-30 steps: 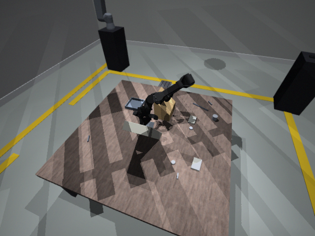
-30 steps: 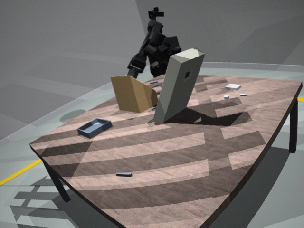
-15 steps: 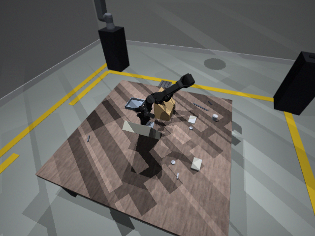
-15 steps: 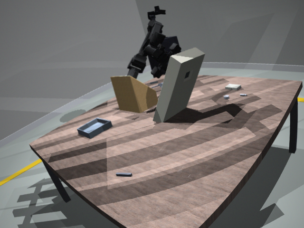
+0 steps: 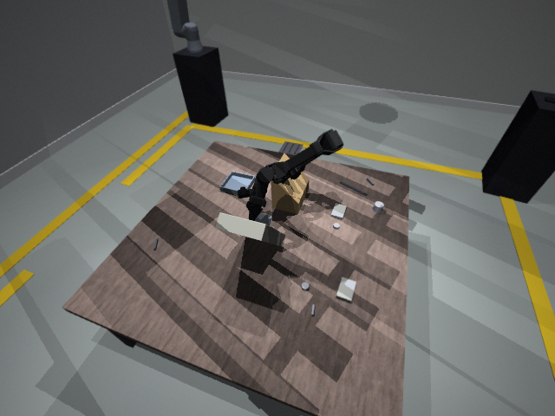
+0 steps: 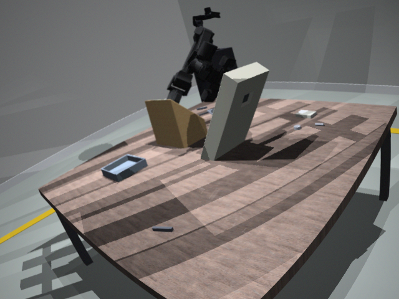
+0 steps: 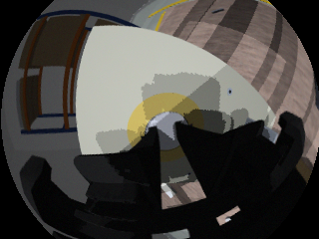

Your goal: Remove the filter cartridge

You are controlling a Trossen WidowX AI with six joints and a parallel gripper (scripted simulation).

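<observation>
My gripper tip is 80 mm above the grey service panel and 40 mm past it. From my gripper tip the other things lie so: round filter cartridge (10 mm below, 10 mm ahead); blue-grey tray (400 mm behind, 330 mm to the right, 220 mm below).
</observation>
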